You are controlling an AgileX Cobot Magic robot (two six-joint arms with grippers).
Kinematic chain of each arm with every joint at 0, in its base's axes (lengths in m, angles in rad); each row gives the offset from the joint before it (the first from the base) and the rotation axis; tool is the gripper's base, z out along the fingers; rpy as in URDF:
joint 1: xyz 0 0 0.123 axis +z
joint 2: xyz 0 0 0 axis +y
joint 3: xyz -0.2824 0 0.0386 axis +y
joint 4: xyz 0.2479 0 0.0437 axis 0.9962 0 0.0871
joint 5: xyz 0 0 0 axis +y
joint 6: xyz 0.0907 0 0.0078 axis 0.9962 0 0.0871
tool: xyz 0 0 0 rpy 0 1.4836 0
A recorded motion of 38 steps. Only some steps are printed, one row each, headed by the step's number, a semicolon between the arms.
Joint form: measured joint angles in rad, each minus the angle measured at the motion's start. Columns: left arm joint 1, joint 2, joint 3, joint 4, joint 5, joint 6; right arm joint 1, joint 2, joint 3, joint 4, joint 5, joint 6.
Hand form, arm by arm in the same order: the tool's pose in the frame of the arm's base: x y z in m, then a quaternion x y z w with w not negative. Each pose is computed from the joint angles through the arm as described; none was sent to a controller.
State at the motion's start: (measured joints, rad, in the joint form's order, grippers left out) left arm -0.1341 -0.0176 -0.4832 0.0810 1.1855 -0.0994; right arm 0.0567 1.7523 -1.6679 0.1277 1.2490 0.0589
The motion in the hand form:
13: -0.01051 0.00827 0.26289 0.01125 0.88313 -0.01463 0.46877; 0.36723 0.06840 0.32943 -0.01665 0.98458 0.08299 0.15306
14: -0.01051 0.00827 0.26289 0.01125 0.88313 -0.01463 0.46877; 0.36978 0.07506 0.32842 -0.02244 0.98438 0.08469 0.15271
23: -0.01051 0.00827 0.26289 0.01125 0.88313 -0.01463 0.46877; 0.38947 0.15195 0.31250 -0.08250 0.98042 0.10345 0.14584
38: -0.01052 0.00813 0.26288 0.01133 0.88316 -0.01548 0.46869; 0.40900 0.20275 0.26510 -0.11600 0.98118 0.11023 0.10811
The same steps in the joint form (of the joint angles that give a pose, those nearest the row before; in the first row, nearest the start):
13: 0.0000 0.0000 0.0000 -0.0005 0.0000 0.0000; 0.0981 0.0172 -0.0177 -0.0003 -0.0018 0.0414
14: 0.0000 0.0000 0.0000 -0.0005 0.0000 0.0000; 0.1145 0.0310 -0.0326 -0.0003 -0.0018 0.0461
23: 0.0000 0.0000 0.0000 -0.0005 0.0000 0.0000; 0.2886 0.1862 -0.1961 0.0019 -0.0018 0.0981
38: 0.0000 0.0000 0.0000 -0.0021 0.0000 0.0000; 0.3754 0.3672 -0.3089 0.0219 -0.0070 0.1089

